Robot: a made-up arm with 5 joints.
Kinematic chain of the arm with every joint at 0, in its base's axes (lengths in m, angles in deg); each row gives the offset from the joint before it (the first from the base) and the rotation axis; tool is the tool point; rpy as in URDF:
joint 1: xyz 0.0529 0 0.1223 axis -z
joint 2: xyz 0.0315 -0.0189 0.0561 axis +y
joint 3: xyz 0.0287 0 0.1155 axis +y
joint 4: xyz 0.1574 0 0.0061 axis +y
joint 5: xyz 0.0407 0.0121 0 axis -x
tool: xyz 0 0 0 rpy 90 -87.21 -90
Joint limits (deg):
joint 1: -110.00..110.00
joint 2: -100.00..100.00
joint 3: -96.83..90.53
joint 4: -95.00..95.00
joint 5: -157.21..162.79
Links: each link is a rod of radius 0.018 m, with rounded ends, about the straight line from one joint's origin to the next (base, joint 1, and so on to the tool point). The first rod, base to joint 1, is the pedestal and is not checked.
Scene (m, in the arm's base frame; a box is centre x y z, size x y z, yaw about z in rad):
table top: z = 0
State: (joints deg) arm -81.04 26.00 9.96 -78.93 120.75
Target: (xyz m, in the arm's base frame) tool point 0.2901 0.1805 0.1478
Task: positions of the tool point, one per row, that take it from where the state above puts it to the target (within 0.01 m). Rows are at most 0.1 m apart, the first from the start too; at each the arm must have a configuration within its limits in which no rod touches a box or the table.
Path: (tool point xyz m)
1: 0.1694 0.2556 0.1908
2: 0.2343 0.2272 0.1701
3: 0.2901 0.1805 0.1478

